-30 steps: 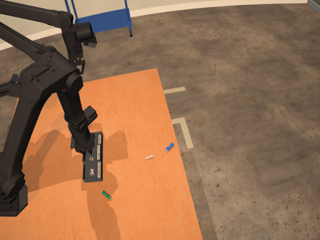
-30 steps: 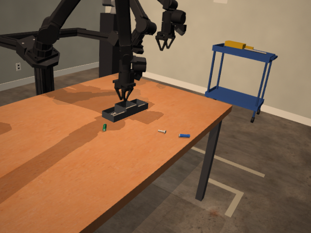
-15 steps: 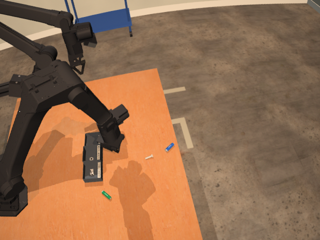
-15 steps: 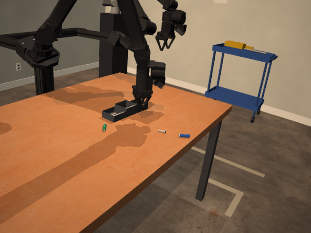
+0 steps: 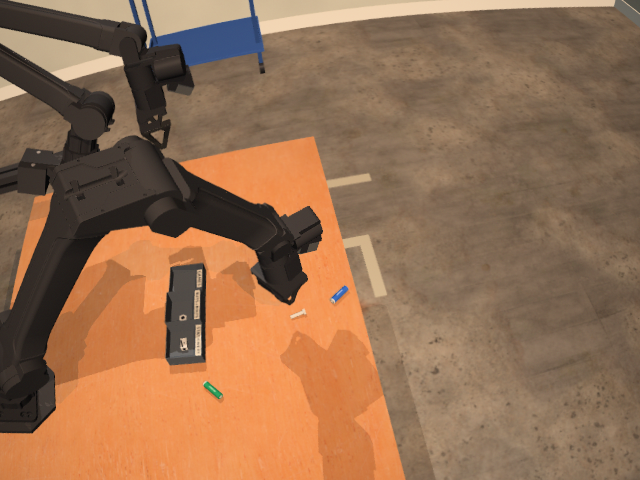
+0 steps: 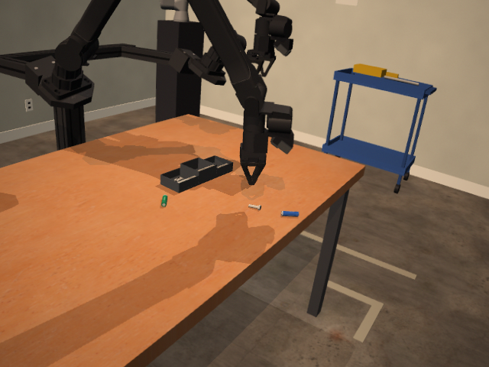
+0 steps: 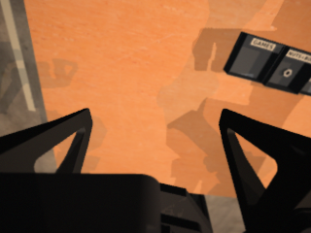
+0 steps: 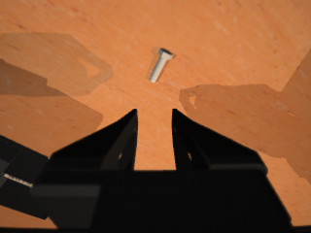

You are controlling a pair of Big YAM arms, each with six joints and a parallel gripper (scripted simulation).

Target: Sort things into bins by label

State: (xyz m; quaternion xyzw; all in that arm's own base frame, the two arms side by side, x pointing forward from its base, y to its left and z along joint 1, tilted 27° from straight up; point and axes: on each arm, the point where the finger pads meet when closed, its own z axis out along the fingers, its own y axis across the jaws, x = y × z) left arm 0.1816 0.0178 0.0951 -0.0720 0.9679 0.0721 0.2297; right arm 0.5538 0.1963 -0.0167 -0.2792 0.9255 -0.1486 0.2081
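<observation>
Now: right hand 8 cm above the bolt, 2 cm short of it and 1 cm to the right of it. The rest, counted from my right hand: pencil sharpener: 24 cm behind, 7 cm below, 6 cm to the right; green battery: 17 cm to the right, 17 cm behind, 8 cm below; blue battery: 11 cm ahead, 8 cm below, 5 cm to the left.
</observation>
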